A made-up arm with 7 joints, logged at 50 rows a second.
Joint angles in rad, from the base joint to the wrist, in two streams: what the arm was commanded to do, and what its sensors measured. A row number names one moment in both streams.
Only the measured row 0 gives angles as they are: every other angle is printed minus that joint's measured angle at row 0.
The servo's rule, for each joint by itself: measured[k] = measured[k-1] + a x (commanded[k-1-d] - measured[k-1]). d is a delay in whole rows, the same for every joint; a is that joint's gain. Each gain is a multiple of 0.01, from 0.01 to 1. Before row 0 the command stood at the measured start. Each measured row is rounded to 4 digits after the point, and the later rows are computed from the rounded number. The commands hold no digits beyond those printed.
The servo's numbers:
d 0
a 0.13 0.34 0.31 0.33 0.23 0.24 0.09
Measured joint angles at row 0:
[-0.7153 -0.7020 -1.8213 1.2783 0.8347 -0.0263 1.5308]
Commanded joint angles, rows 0 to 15:
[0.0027 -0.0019 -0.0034 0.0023 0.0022 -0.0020 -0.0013]
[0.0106 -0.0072 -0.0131 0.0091 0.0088 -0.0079 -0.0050]
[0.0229 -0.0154 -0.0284 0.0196 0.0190 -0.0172 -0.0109]
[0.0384 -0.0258 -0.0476 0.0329 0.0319 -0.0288 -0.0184]
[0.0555 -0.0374 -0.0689 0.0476 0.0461 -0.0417 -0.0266]
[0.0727 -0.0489 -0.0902 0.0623 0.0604 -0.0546 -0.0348]
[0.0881 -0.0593 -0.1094 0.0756 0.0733 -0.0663 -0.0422]
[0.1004 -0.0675 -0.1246 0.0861 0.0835 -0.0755 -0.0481]
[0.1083 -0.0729 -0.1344 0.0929 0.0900 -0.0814 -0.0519]
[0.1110 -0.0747 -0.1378 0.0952 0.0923 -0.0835 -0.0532]
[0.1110 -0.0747 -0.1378 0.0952 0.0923 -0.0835 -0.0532]
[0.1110 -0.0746 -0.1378 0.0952 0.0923 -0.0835 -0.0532]
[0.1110 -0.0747 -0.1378 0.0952 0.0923 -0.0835 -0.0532]
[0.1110 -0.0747 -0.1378 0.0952 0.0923 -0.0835 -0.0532]
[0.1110 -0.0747 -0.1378 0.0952 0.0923 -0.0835 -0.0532]
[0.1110 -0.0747 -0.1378 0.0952 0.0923 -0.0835 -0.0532]
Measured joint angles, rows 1 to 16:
[0.0004 -0.0006 -0.0011 0.0008 0.0005 -0.0005 -0.0001]
[0.0017 -0.0028 -0.0048 0.0035 0.0024 -0.0023 -0.0005]
[0.0045 -0.0071 -0.0121 0.0088 0.0062 -0.0059 -0.0014]
[0.0089 -0.0135 -0.0231 0.0168 0.0121 -0.0114 -0.0029]
[0.0150 -0.0216 -0.0373 0.0270 0.0199 -0.0187 -0.0050]
[0.0225 -0.0309 -0.0537 0.0386 0.0292 -0.0273 -0.0077]
[0.0310 -0.0406 -0.0710 0.0508 0.0393 -0.0367 -0.0108]
[0.0400 -0.0497 -0.0876 0.0624 0.0495 -0.0460 -0.0142]
[0.0489 -0.0576 -0.1021 0.0725 0.0588 -0.0545 -0.0176]
[0.0570 -0.0634 -0.1132 0.0800 0.0665 -0.0615 -0.0208]
[0.0640 -0.0672 -0.1208 0.0850 0.0724 -0.0668 -0.0237]
[0.0701 -0.0697 -0.1261 0.0884 0.0770 -0.0708 -0.0264]
[0.0754 -0.0714 -0.1297 0.0906 0.0805 -0.0738 -0.0288]
[0.0800 -0.0725 -0.1322 0.0921 0.0832 -0.0761 -0.0310]
[0.0840 -0.0732 -0.1339 0.0931 0.0853 -0.0779 -0.0330]
[0.0875 -0.0737 -0.1351 0.0938 0.0869 -0.0792 -0.0348]

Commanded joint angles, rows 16 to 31:
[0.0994 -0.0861 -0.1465 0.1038 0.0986 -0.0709 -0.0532]
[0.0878 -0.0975 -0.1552 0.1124 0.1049 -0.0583 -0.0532]
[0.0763 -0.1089 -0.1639 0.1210 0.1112 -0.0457 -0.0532]
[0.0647 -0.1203 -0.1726 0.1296 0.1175 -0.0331 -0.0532]
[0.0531 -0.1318 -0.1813 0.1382 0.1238 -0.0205 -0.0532]
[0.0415 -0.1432 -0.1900 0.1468 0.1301 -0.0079 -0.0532]
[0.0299 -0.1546 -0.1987 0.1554 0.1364 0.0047 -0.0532]
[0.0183 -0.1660 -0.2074 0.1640 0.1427 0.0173 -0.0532]
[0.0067 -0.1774 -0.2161 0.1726 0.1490 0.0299 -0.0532]
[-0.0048 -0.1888 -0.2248 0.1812 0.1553 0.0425 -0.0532]
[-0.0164 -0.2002 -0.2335 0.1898 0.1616 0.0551 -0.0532]
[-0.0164 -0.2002 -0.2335 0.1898 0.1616 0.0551 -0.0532]
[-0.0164 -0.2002 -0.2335 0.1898 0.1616 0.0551 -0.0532]
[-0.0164 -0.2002 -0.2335 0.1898 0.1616 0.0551 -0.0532]
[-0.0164 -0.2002 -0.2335 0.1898 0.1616 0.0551 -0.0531]
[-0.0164 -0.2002 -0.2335 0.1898 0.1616 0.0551 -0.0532]
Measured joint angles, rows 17 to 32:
[0.0890 -0.0779 -0.1386 0.0971 0.0896 -0.0772 -0.0365]
[0.0888 -0.0846 -0.1437 0.1021 0.0931 -0.0727 -0.0380]
[0.0872 -0.0929 -0.1500 0.1083 0.0973 -0.0662 -0.0394]
[0.0843 -0.1022 -0.1570 0.1153 0.1019 -0.0583 -0.0406]
[0.0802 -0.1123 -0.1645 0.1229 0.1069 -0.0492 -0.0417]
[0.0752 -0.1228 -0.1724 0.1308 0.1122 -0.0393 -0.0427]
[0.0693 -0.1336 -0.1806 0.1389 0.1178 -0.0287 -0.0436]
[0.0627 -0.1446 -0.1889 0.1472 0.1235 -0.0177 -0.0445]
[0.0554 -0.1558 -0.1973 0.1556 0.1294 -0.0063 -0.0453]
[0.0476 -0.1670 -0.2058 0.1640 0.1354 0.0054 -0.0460]
[0.0393 -0.1783 -0.2144 0.1725 0.1414 0.0173 -0.0466]
[0.0321 -0.1857 -0.2203 0.1782 0.1460 0.0264 -0.0472]
[0.0258 -0.1906 -0.2244 0.1820 0.1496 0.0333 -0.0477]
[0.0203 -0.1939 -0.2272 0.1846 0.1524 0.0385 -0.0482]
[0.0155 -0.1960 -0.2292 0.1863 0.1545 0.0425 -0.0486]
[0.0114 -0.1974 -0.2305 0.1875 0.1561 0.0455 -0.0490]

